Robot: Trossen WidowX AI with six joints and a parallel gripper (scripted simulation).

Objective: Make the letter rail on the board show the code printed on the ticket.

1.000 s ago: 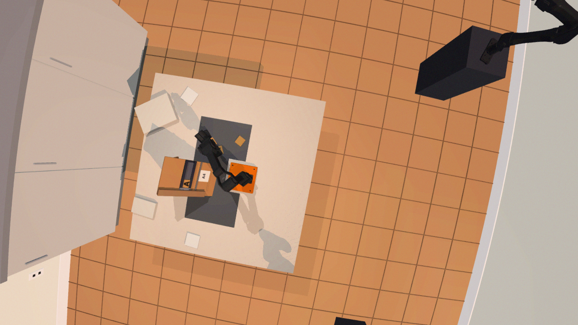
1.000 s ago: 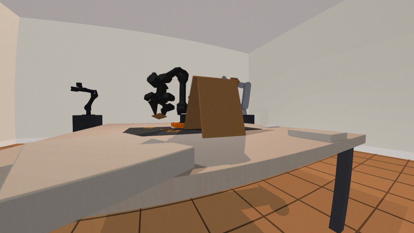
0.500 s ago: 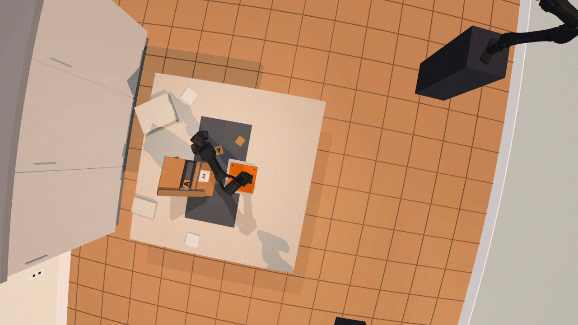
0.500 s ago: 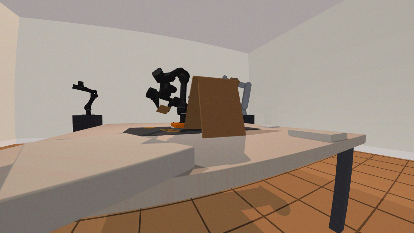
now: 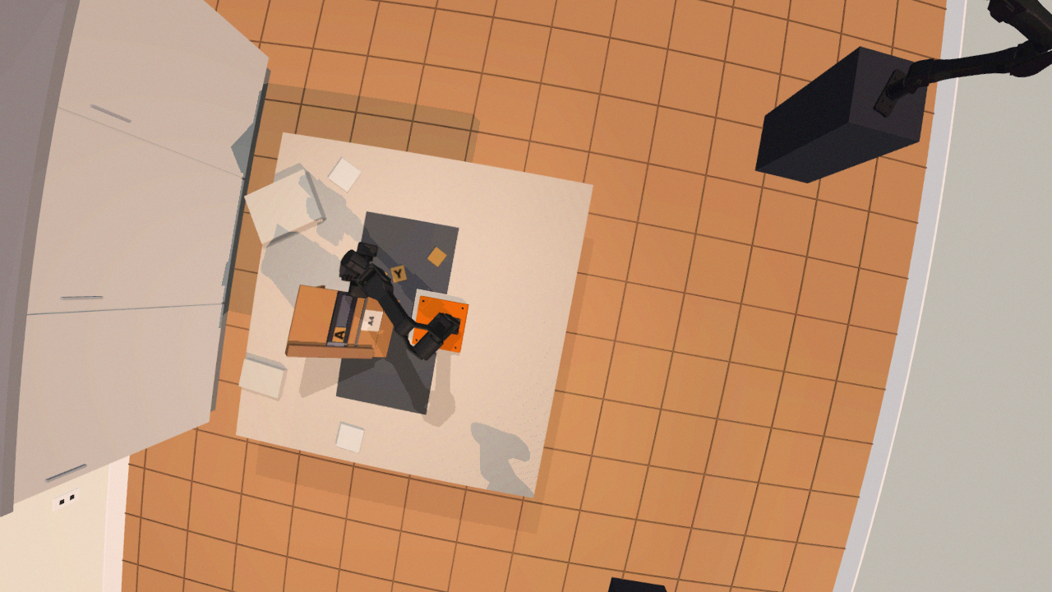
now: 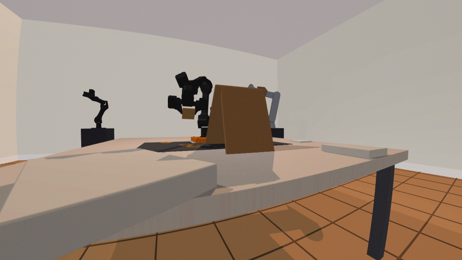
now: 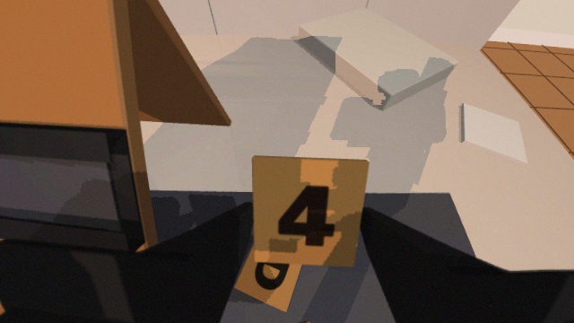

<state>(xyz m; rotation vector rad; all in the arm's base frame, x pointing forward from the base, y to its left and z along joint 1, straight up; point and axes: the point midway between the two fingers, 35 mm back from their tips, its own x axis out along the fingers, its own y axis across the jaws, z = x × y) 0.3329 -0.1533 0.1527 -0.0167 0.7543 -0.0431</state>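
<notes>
My gripper tip is now 19 cm to the right of the white ticket, 8 cm above it and 6 cm past it. Round my gripper tip: tile marked d: 15 cm below, 3 cm to the left, 2 cm behind; then tile marked y: 15 cm below, 10 cm behind; then blank tile: 24 cm behind, 15 cm below, 10 cm to the right.
</notes>
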